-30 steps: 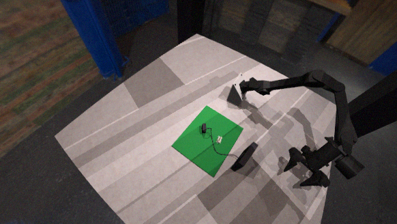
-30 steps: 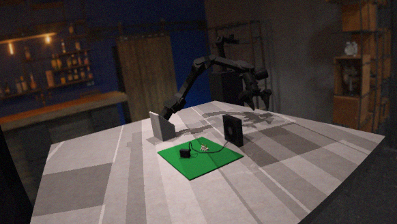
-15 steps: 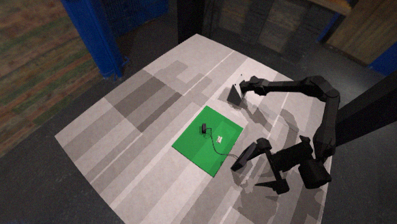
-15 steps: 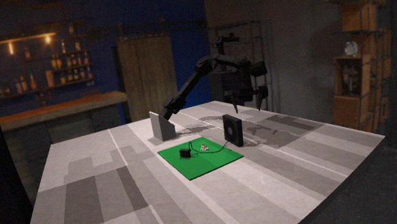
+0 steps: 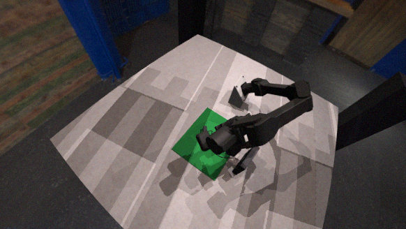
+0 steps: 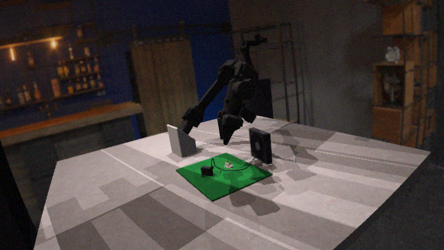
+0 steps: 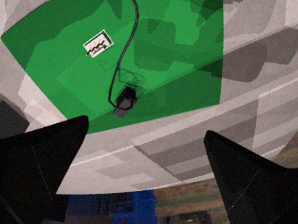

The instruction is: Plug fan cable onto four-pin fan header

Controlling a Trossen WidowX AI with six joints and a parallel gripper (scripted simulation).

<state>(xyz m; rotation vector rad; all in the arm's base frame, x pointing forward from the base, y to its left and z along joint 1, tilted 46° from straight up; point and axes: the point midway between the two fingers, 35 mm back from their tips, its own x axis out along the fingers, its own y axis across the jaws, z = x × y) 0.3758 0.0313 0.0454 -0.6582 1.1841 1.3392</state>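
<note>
Now: the black plug 5 cm behind my gripper tip, 6 cm to the right of it and 11 cm below it. From my gripper tip the other things lie so: white four-pin header 5 cm behind, 3 cm to the left, 13 cm below; black fan 4 cm behind, 16 cm to the left, 7 cm below; green board 4 cm behind, 1 cm to the right, 14 cm below.
</note>
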